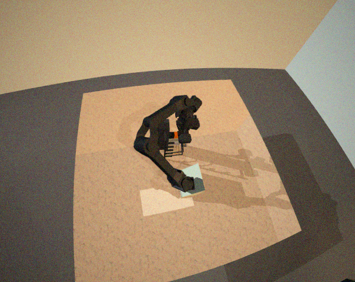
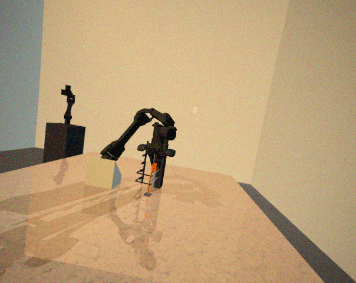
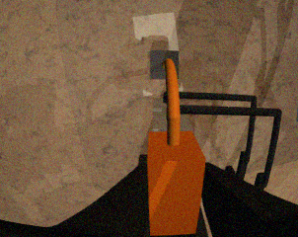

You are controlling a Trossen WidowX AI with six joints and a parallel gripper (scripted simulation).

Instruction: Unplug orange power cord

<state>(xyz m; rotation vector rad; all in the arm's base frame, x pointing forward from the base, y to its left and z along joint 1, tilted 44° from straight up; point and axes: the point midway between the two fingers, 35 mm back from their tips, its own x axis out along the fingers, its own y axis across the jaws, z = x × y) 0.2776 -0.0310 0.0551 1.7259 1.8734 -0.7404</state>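
Right now my gripper tip is 30 mm to the right of the orange plug.
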